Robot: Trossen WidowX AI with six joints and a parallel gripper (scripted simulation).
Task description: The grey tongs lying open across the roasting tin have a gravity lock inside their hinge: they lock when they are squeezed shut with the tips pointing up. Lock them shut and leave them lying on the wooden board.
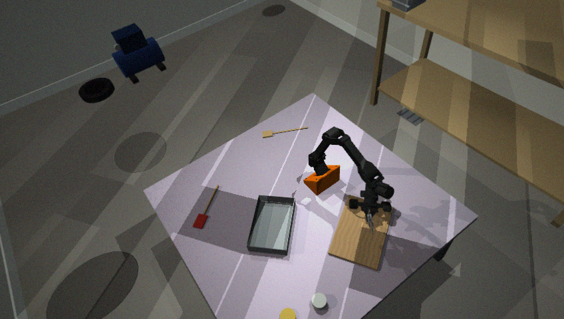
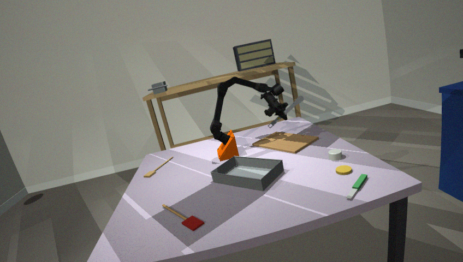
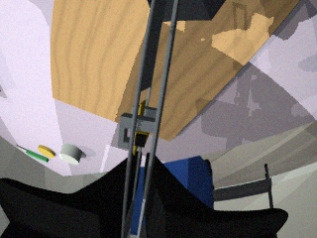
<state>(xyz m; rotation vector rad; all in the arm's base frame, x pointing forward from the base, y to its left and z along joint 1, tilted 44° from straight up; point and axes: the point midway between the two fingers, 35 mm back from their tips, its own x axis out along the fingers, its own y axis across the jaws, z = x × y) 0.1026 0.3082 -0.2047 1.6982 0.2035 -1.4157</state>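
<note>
Now: gripper tip 10 mm past the wooden board, 30 mm to the left of it and 130 mm above it. Round my gripper tip: tongs arm: 10 mm ahead, 10 mm to the left, 60 mm above; white cylinder: 400 mm ahead, 50 mm to the left, 120 mm below; roasting tin: 280 mm ahead, 390 mm to the right, 110 mm below.
</note>
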